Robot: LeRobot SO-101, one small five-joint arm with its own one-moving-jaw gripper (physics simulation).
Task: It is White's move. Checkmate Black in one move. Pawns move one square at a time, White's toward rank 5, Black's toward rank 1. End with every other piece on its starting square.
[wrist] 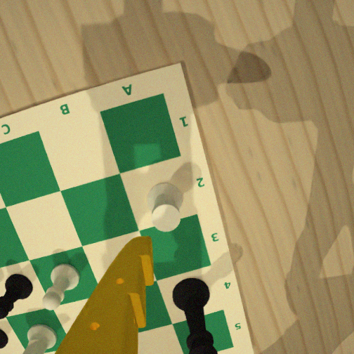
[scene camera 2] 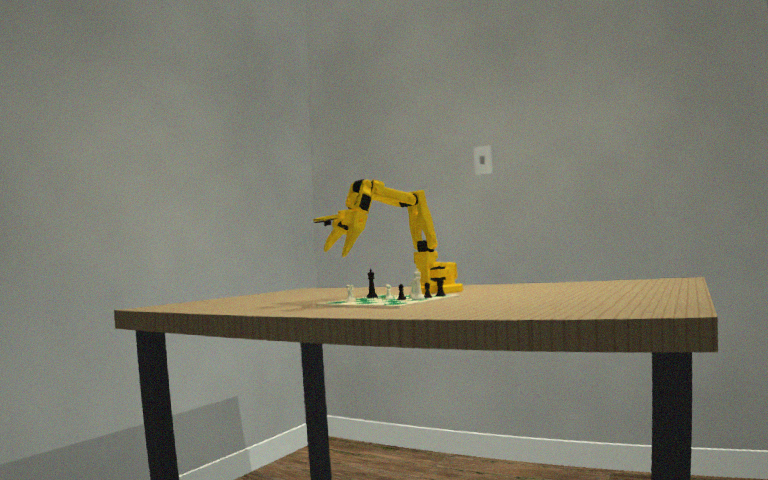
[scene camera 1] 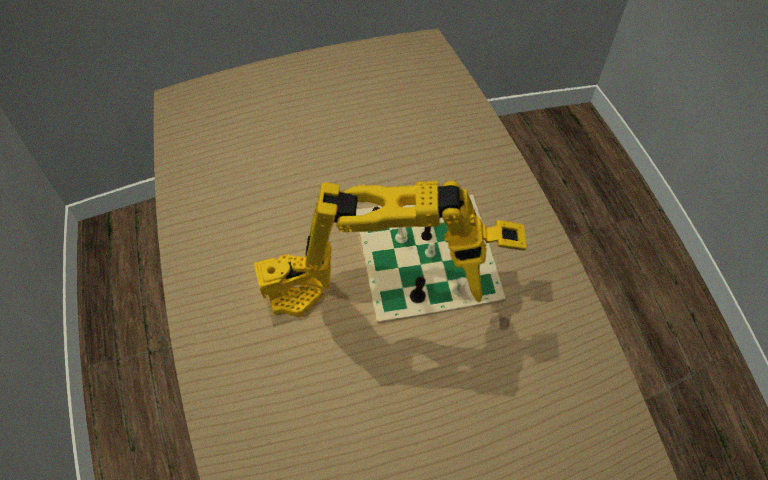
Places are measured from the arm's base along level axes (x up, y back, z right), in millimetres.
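Pixels of known places: hand at its tool point: (scene camera 2: 343, 254) (scene camera 1: 478, 258); arm's base at its link origin: (scene camera 1: 303, 284).
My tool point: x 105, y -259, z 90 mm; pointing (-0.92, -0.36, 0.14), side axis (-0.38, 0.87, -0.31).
Note:
For each thing: its top centre in the pictures, then the offset to it from my tool point. Level surfaces: height alone.
- white rook-like piece at its top centre: (scene camera 1: 462, 281) (scene camera 2: 349, 285) dz -1, dx -66, dy +16 mm
- black king at its top centre: (scene camera 1: 421, 278) (scene camera 2: 370, 269) dz -12, dx -36, dy +86 mm
- white pawn at its top centre: (scene camera 1: 432, 243) (scene camera 2: 387, 284) dz -83, dx -67, dy +38 mm
- cream board at its surface level: dx -105 mm
- wooden table at its surface level: dx -105 mm
- taller black piece at its top centre: (scene camera 2: 439, 280) dz -172, dx -66, dy +105 mm
My gripper (scene camera 1: 478, 297) (scene camera 2: 334, 252) is open and empty, high above the board's rank 1–2 end; the wrist view shows one notched jaw. A white rook-like piece (wrist: 166, 210) (scene camera 1: 459, 288) (scene camera 2: 350, 293) stands upright on A2, and the black king (wrist: 191, 295) (scene camera 1: 417, 292) (scene camera 2: 371, 285) on A4. A white pawn (wrist: 65, 276) (scene camera 1: 430, 249) (scene camera 2: 388, 292) is on C3, a black pawn (wrist: 19, 286) (scene camera 1: 426, 233) (scene camera 2: 401, 292) on D3. The white king (wrist: 41, 336) (scene camera 1: 400, 236) (scene camera 2: 417, 285) is on D4. A3 bears no piece.
The green and cream board (scene camera 1: 369, 291) (wrist: 75, 102) lies on the wooden table (scene camera 1: 271, 407) (scene camera 2: 566, 302). Another black pawn (scene camera 2: 427, 290) and a taller black piece (scene camera 2: 440, 286) stand at the far files; my arm covers part of that area in scene camera 1.

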